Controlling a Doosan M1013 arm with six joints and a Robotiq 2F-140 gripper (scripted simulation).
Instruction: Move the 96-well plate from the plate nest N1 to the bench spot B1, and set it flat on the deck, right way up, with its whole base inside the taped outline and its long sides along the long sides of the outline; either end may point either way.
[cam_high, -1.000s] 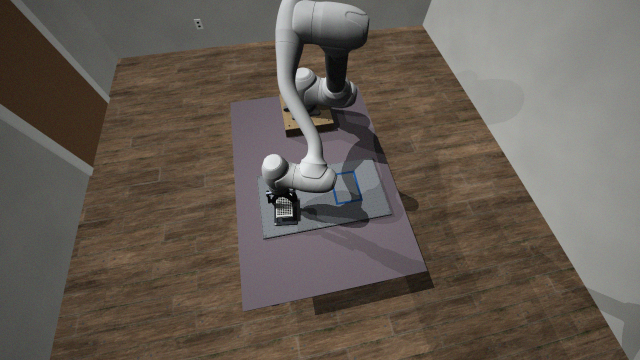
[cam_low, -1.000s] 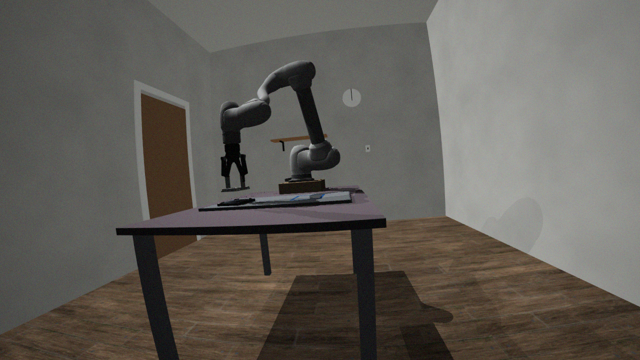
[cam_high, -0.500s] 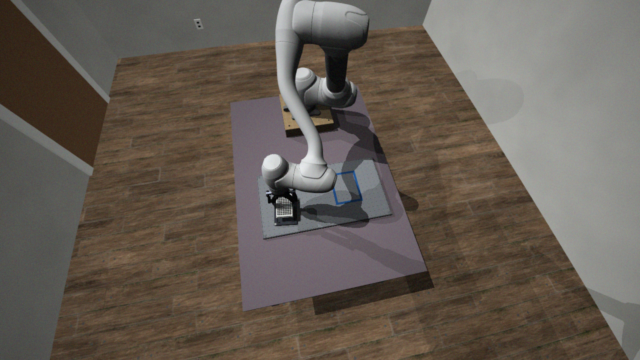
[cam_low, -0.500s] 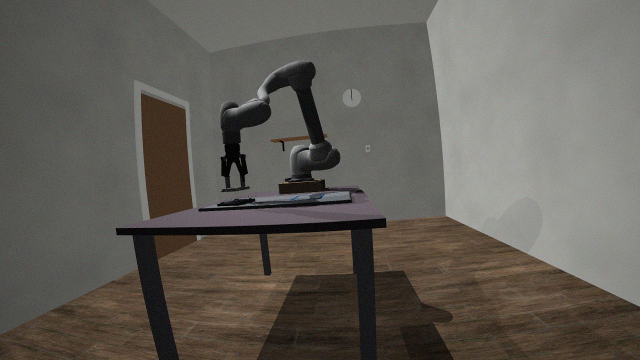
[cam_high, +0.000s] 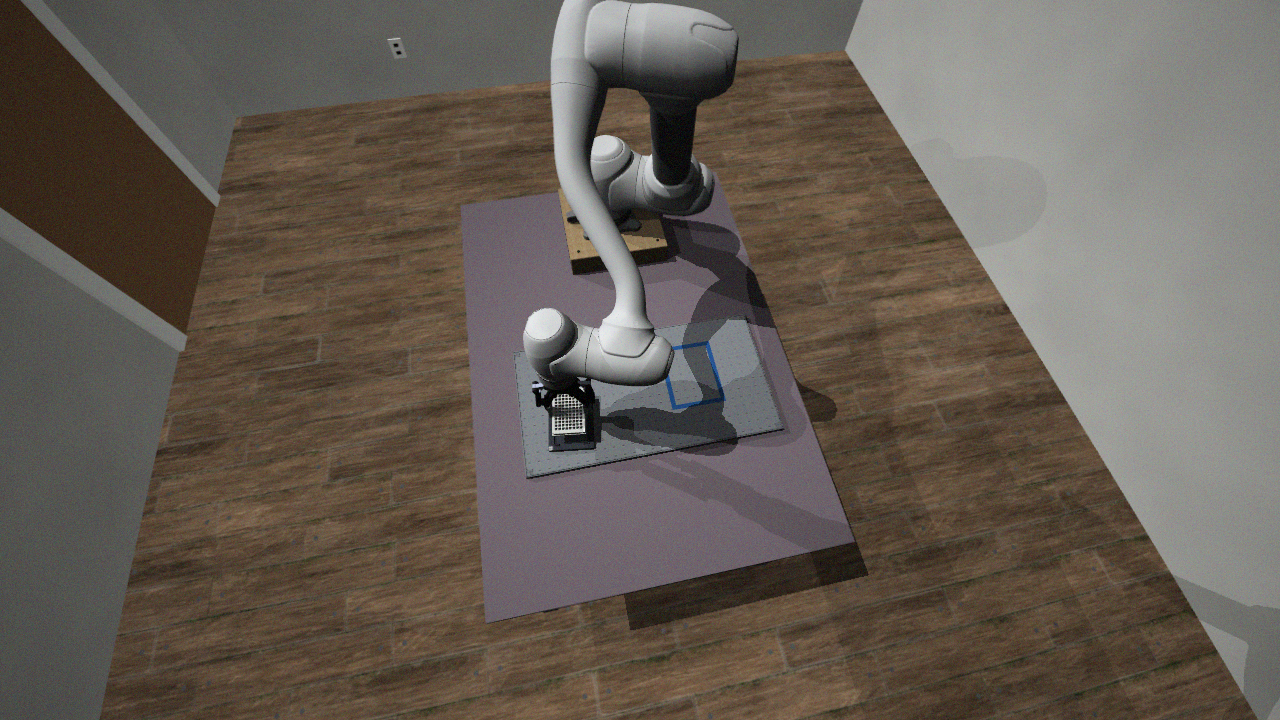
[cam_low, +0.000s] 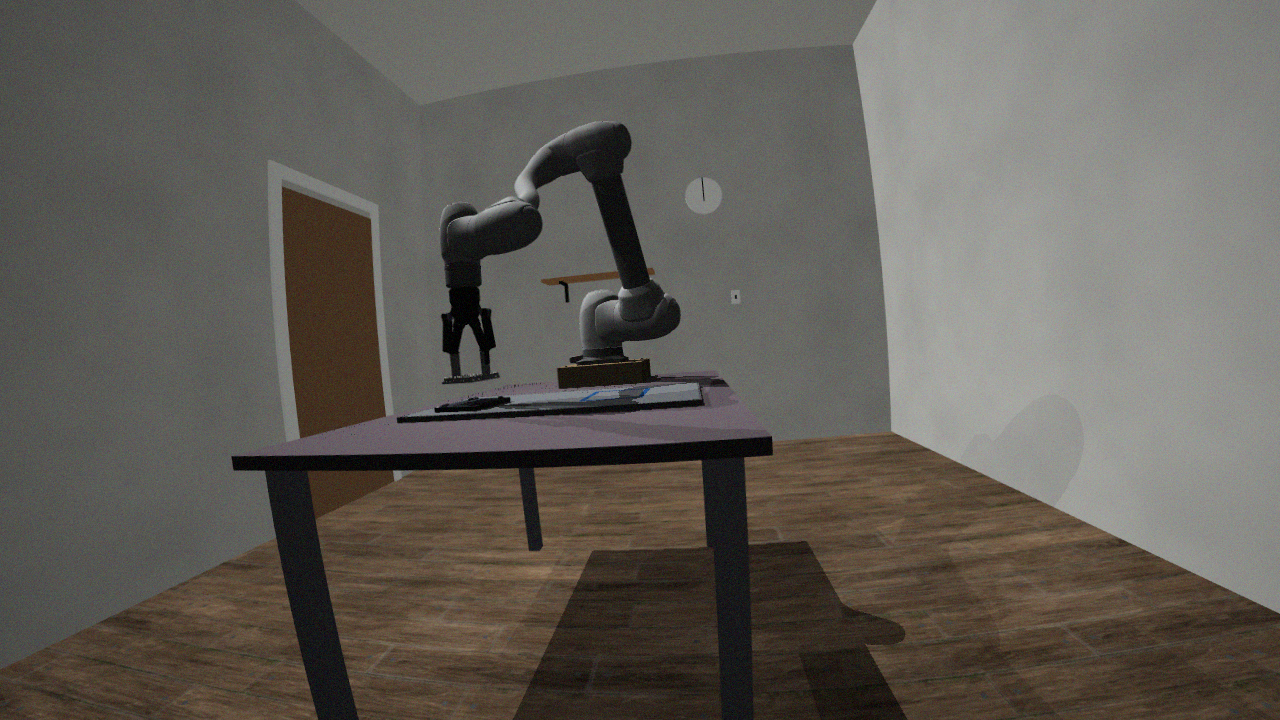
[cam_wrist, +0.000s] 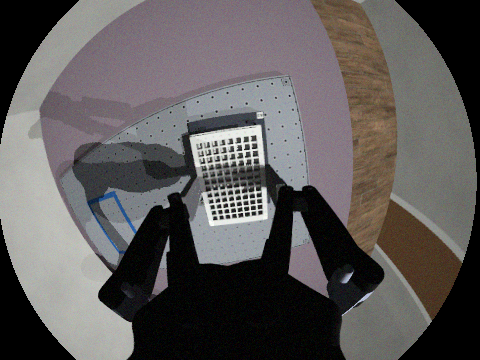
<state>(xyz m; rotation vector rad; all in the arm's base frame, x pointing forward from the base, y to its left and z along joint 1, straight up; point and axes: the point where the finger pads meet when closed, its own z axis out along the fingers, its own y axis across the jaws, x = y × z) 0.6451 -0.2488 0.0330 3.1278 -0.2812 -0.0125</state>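
The white 96-well plate is 2 cm below my hand. The rest, counted from my hand: dark plate nest N1: 9 cm below.
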